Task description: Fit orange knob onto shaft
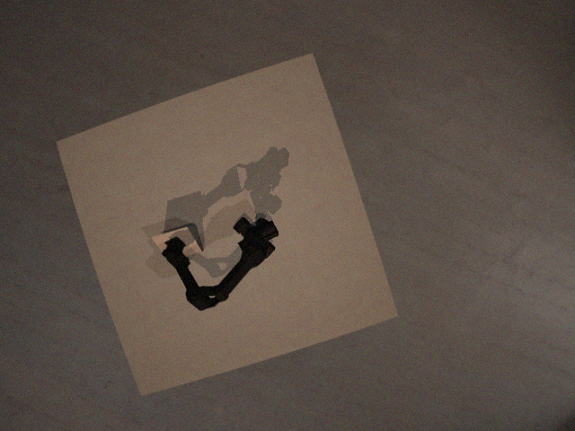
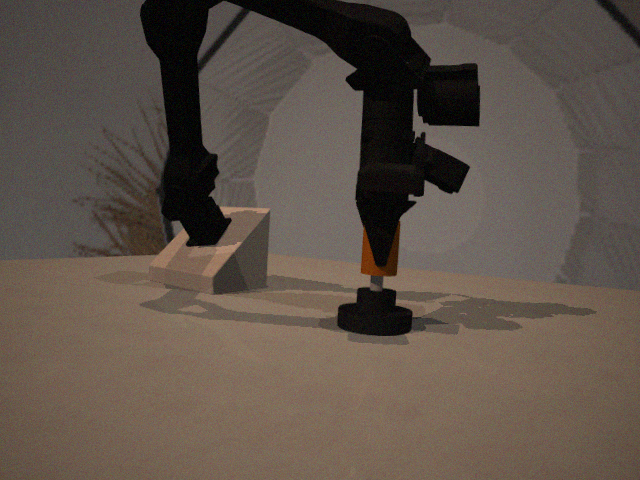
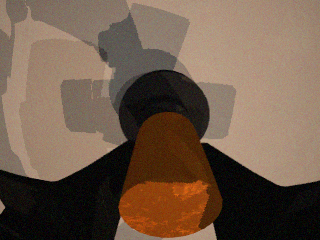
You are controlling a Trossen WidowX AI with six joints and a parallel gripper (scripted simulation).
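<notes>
Right now the orange knob is 30 mm above my gripper tip. From my gripper tip the other things lie so: black round pedestal 40 mm below.
</notes>
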